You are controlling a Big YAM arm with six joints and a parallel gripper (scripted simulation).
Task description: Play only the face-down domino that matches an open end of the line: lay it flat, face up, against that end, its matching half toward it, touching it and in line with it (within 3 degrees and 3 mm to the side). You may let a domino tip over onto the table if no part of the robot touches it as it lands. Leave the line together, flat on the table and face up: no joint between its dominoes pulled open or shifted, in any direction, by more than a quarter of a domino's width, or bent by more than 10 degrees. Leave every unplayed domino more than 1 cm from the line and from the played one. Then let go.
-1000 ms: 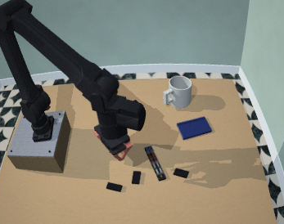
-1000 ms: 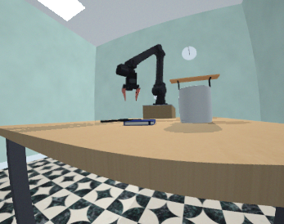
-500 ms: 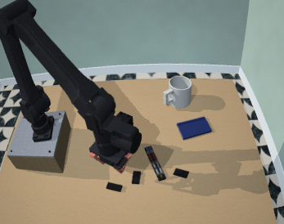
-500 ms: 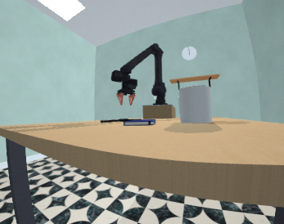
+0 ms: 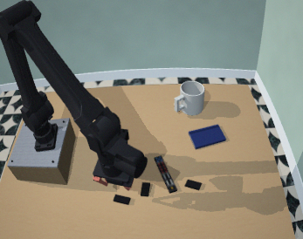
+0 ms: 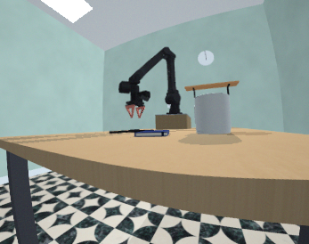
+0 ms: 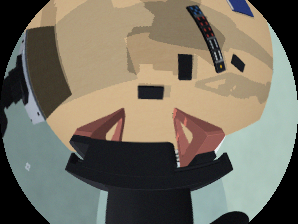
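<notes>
Now: hand 1 cm to the left of the domino and 8 cm above it. The rest, counted from my hand: white mug (31 cm ahead, 39 cm to the left, 4 cm below).
</notes>
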